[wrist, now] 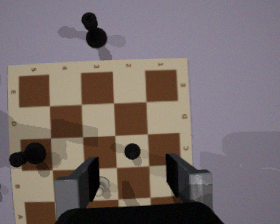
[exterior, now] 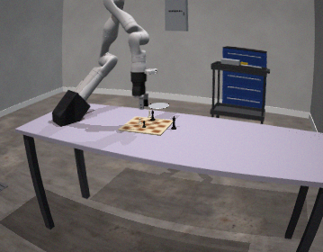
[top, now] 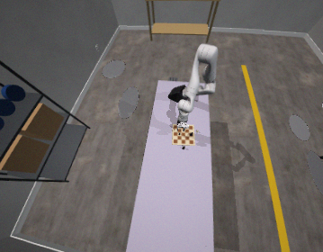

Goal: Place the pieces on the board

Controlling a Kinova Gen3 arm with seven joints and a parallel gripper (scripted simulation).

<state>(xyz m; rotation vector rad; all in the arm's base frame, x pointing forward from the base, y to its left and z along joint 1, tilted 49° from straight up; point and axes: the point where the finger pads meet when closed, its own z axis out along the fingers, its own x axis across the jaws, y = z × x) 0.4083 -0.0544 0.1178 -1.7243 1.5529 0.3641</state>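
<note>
The white bishop lies 8 cm behind my hand, 16 cm to the left of it and 10 cm below it. From my hand the other things lie so: white pawn 5 cm behind, 3 cm to the left, 10 cm below; chessboard 1 cm behind, 4 cm to the left, 12 cm below; black pawn 10 cm below.
</note>
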